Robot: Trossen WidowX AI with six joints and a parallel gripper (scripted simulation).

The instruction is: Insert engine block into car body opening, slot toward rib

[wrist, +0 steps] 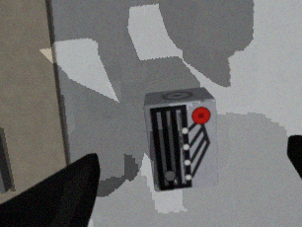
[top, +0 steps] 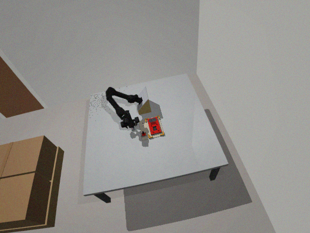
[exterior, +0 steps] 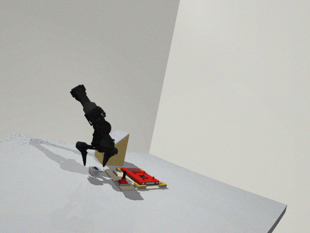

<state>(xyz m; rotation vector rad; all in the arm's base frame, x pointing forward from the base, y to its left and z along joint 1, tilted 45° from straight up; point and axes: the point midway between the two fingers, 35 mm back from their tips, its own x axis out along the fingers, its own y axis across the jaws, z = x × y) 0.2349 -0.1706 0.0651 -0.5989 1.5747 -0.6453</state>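
My gripper tip is now 3 cm above the grey engine block and 1 cm to the right of it. Round my gripper tip: black post 11 cm ahead, 10 cm to the left.
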